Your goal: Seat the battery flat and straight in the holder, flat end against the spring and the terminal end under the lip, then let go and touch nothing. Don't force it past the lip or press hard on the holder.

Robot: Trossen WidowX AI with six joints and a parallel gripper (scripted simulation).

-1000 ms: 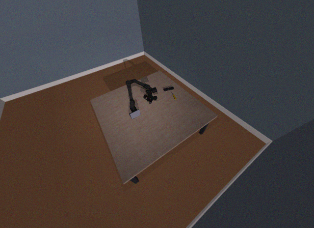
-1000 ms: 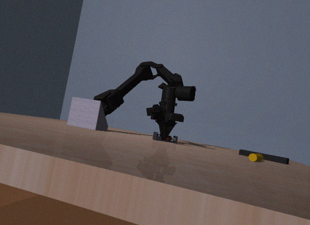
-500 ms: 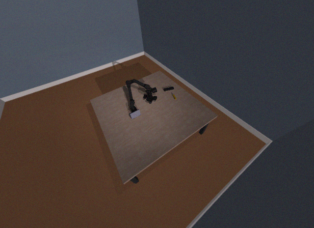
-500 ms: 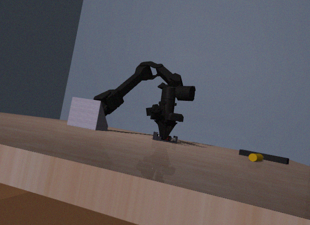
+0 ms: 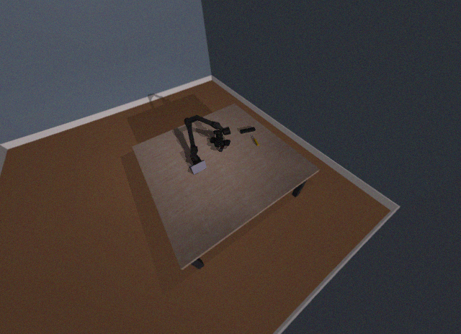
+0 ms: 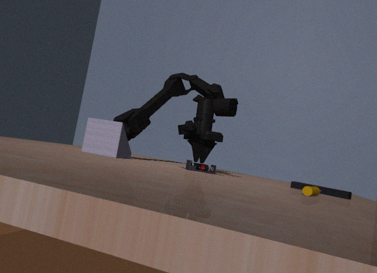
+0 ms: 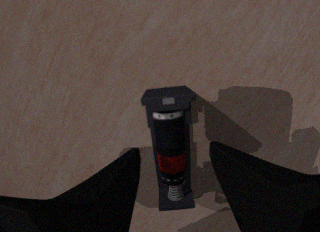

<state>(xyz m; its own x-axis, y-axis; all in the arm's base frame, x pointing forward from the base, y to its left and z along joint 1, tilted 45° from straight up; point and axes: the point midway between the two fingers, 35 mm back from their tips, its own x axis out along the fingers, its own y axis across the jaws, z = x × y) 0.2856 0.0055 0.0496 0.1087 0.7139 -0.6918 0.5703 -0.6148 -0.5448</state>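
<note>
Right now my gripper tip is 10 mm above the battery. From my gripper tip the other things lie so: flat black bar (380 mm ahead, 30 mm to the left, 10 mm below).
</note>
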